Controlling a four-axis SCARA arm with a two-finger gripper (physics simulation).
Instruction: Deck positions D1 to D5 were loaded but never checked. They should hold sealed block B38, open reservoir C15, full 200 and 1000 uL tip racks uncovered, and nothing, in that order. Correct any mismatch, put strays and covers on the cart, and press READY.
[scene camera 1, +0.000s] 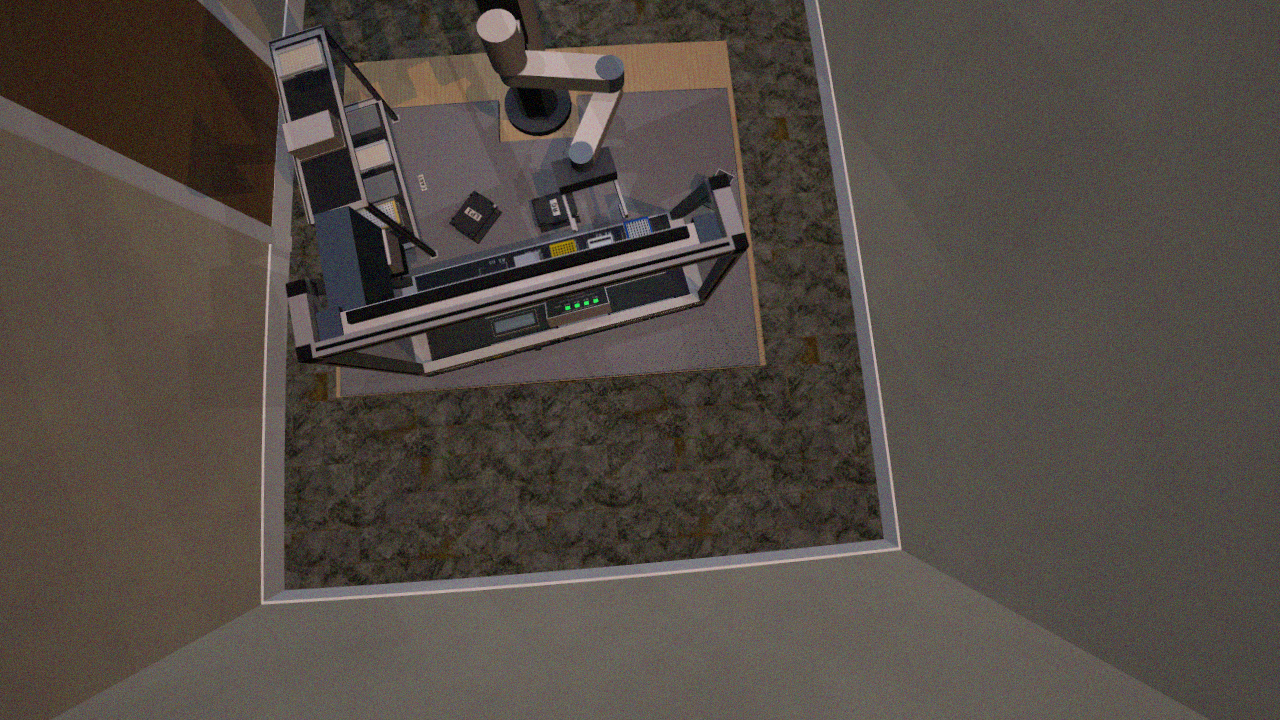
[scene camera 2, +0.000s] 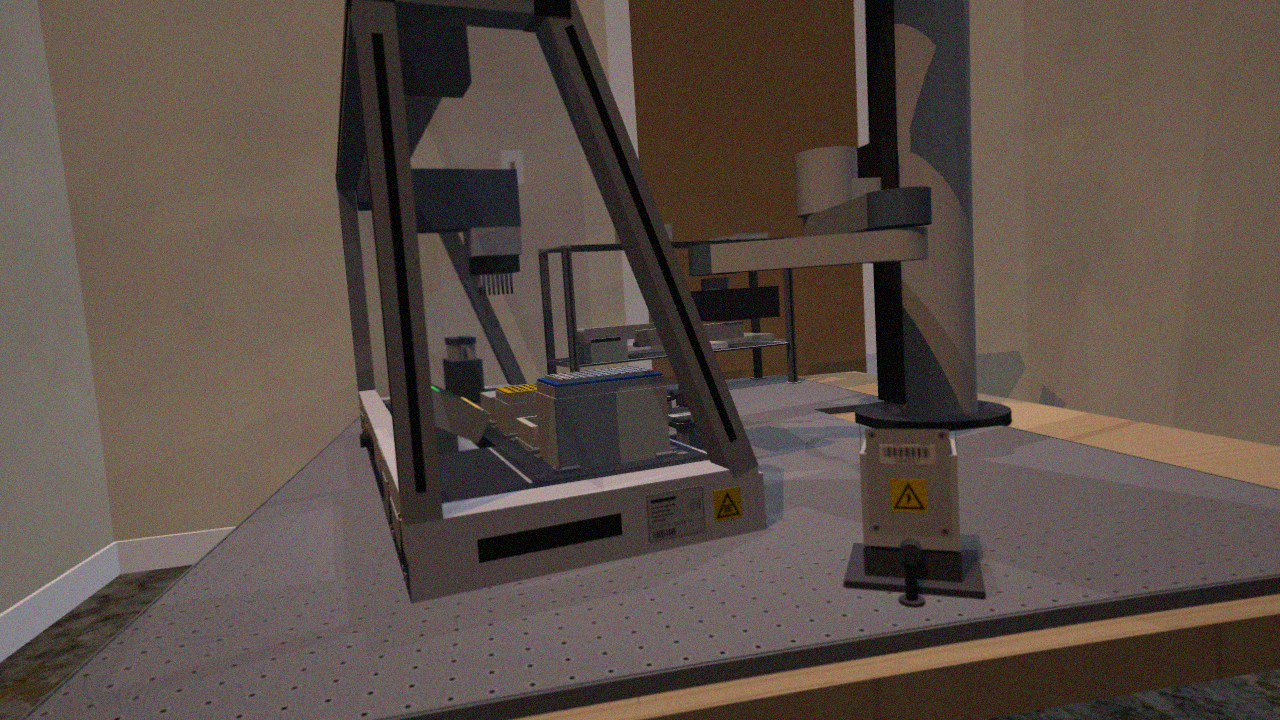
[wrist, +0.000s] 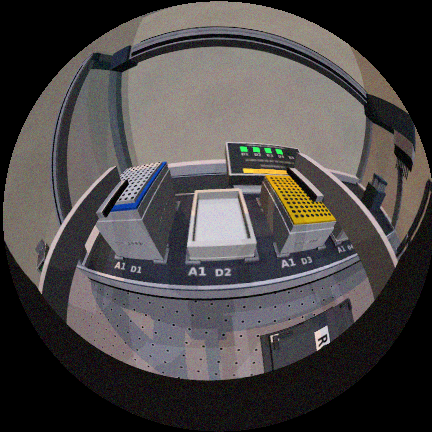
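Where they show: gripper, between the fingertips: (scene camera 1: 600, 223) (scene camera 2: 608, 337) (wrist: 205, 160); arm's base, origin of its link: (scene camera 1: 538, 106) (scene camera 2: 930, 420).
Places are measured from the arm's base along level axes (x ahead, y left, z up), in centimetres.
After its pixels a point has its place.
In the wrist view, a grey rack with a blue-edged, holed white top (wrist: 144, 186) {y 29.6, x 60.8, z 16.5 cm} (scene camera 1: 637, 227) {y 32.9, x 59.5, z 16.8 cm} (scene camera 2: 599, 416) stands at D1, uncovered. An open white reservoir (wrist: 221, 220) {y 21.1, x 64.5, z 8.6 cm} (scene camera 1: 599, 240) {y 20.2, x 59.6, z 9.4 cm} sits at D2; its code is not legible. A grey rack with a yellow holed top (wrist: 300, 200) {y 9.7, x 65.1, z 13.1 cm} (scene camera 1: 562, 248) {y 8.3, x 63.1, z 13.1 cm} stands uncovered at D3. Part of a pale item (wrist: 340, 234) {y -0.3, x 62.6, z 9.1 cm} shows at D4 behind the right finger. D5 is hidden in the wrist view. My gripper (wrist: 205, 160) {y 21.6, x 59.1, z 20.0 cm} (scene camera 1: 600, 221) {y 21.6, x 59.1, z 20.0 cm} is open and empty, in front of D2, its fingers flanking the reservoir in view.
A status panel (wrist: 262, 160) {y 13.8, x 79.5, z 13.3 cm} behind the deck shows green squares for D1 to D4 above a yellow bar. A pipetting head (wrist: 404, 142) (scene camera 2: 494, 241) hangs from the gantry frame. Dark pads (scene camera 1: 550, 210) {y 3.7, x 46.0, z 6.2 cm} (scene camera 1: 475, 215) {y -22.3, x 46.0, z 6.3 cm} lie before the deck. A shelf unit (scene camera 1: 362, 76) (scene camera 2: 571, 308) holds pale items.
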